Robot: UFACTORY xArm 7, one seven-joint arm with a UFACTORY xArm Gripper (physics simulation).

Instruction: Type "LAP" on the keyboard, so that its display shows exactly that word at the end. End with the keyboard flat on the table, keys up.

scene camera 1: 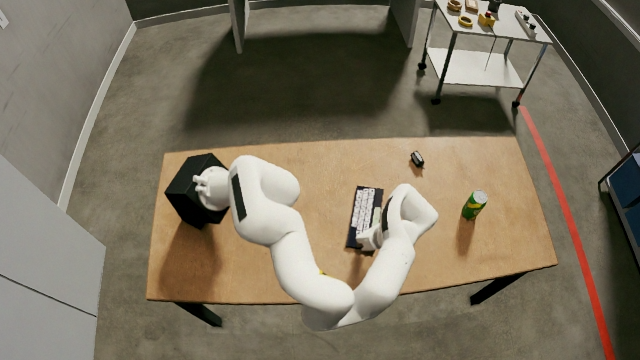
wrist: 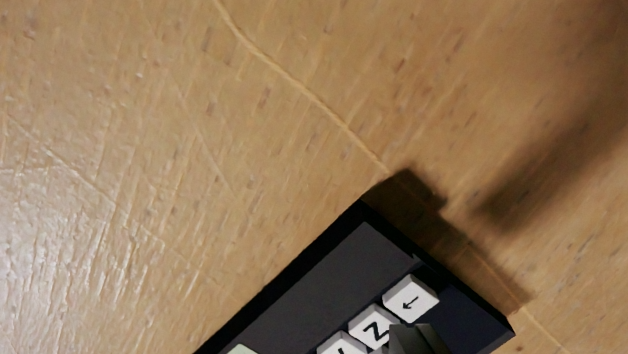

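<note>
The dark keyboard (scene camera 1: 364, 210) (wrist: 315, 290) lies flat on the table, with white keys up. In the wrist view, the left-arrow key (wrist: 410, 299) and the Z key (wrist: 372, 327) show near its end, with part of another key (wrist: 342, 346) at the bottom edge. Only a corner of the pale green display (wrist: 242, 350) shows there; its text is out of the wrist view and unreadable in the scene view. My gripper (wrist: 414, 338) is shut and empty, low over this end of the keyboard. Its tip overlaps the Z key's edge in view; contact cannot be told.
On the wooden table (scene camera 1: 310, 175) stand a green can (scene camera 1: 474, 205) to the right and a small black object (scene camera 1: 417, 159) at the back. The arm's base is on a black block (scene camera 1: 192, 197) at the left. A white cart (scene camera 1: 477, 86) stands behind the table.
</note>
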